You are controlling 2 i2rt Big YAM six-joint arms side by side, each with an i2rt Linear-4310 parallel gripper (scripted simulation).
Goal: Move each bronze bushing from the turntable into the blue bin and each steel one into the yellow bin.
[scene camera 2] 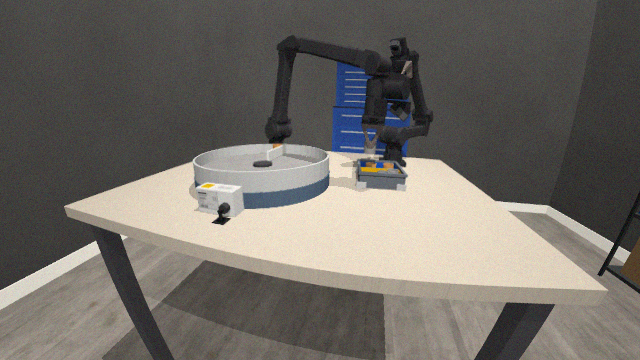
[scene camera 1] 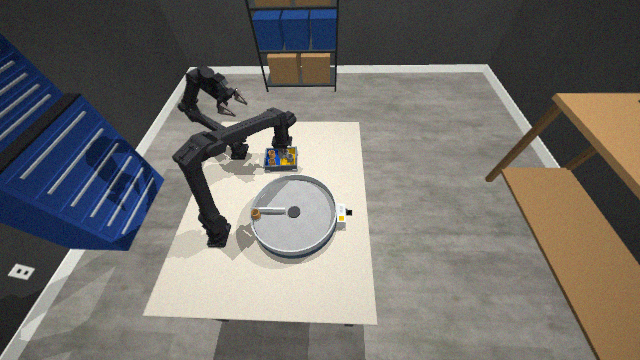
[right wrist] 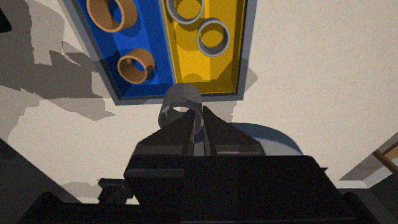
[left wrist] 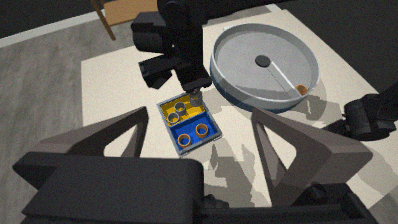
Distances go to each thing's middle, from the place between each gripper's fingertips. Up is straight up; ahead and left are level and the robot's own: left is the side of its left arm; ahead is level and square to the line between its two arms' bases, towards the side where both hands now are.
I see my right gripper 80 mm past the blue bin (left wrist: pixel 188 127), 40 mm to the right of it and 110 mm above it.
The blue bin lies 100 mm ahead of my left hand, 30 mm to the right of it and 350 mm below it.
